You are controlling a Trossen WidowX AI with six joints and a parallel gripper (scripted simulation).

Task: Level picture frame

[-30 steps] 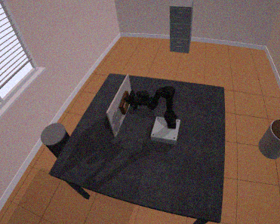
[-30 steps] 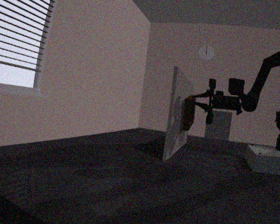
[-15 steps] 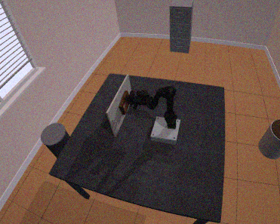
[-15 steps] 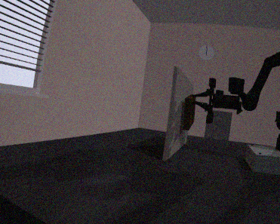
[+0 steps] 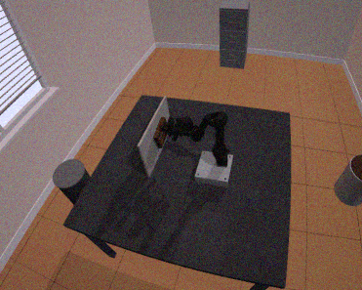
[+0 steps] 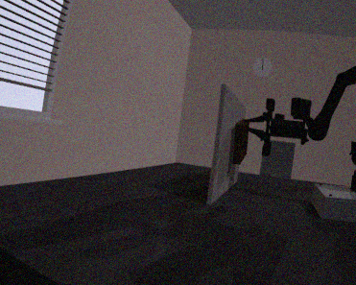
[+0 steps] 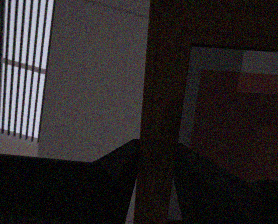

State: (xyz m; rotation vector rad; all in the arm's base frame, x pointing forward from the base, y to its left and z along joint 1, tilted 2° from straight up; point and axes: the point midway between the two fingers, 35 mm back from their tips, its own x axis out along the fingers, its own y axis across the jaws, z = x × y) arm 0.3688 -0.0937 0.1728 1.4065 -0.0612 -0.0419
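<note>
Right now my gripper tip is 1 cm short of the picture frame, 1 cm to the left of it and 5 cm above it. The rest, counted from my gripper tip: upright wall panel: 2 cm ahead, 7 cm below.
</note>
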